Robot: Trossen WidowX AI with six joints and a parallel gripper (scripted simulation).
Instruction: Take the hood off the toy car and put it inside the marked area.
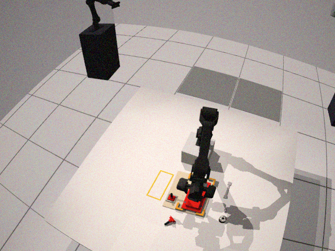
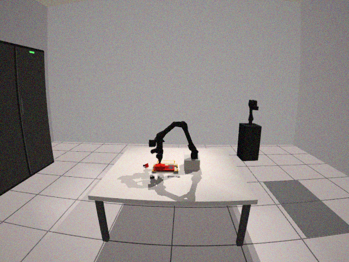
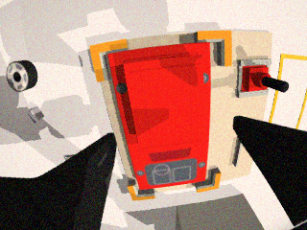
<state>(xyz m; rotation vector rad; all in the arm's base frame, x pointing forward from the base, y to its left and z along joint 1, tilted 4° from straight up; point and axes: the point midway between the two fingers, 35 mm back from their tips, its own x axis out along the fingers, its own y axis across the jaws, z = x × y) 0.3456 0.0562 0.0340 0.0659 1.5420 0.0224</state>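
Right now my gripper tip is 50 mm above the hood. Also, from my gripper tip: nut (10 mm ahead, 180 mm to the left, 80 mm below); then white bar (130 mm behind, 160 mm to the left, 80 mm below); then wheel (70 mm ahead, 180 mm to the left, 80 mm below).
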